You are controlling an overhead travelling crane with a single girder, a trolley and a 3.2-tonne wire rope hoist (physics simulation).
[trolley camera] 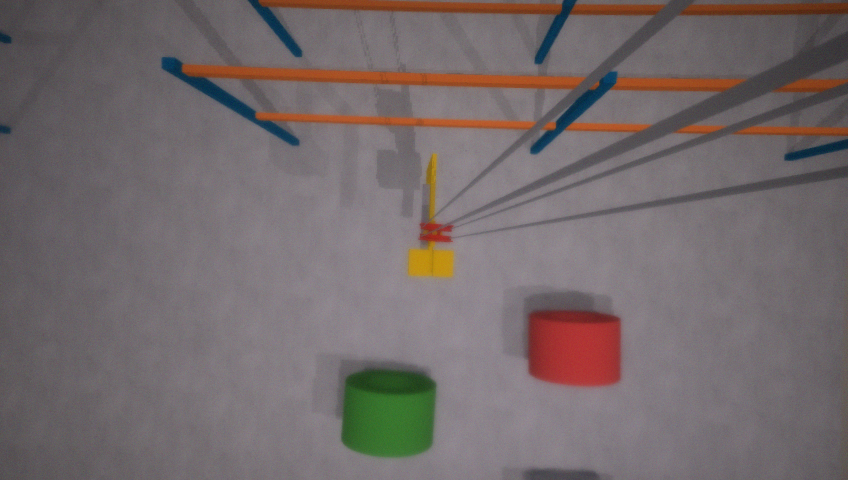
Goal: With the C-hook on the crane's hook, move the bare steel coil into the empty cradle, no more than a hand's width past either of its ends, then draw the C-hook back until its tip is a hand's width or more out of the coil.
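The yellow C-hook (432, 199) hangs from the red hook block (436, 236) near the middle of the trolley camera view. Its narrow arm points to the top of the view and its wide yellow plate faces the bottom. No coil shows on it; it hangs empty and apart from the coils in view. The bare steel coil and the empty cradle do not show in this view. How high the C-hook hangs is hard to tell from above.
A red coil (574, 349) lies at the lower right of the C-hook, and a green coil (387, 416) below it. A rack with orange beams (487, 79) and blue posts crosses the top. Grey ropes run to the upper right. A dark patch shows at the bottom edge.
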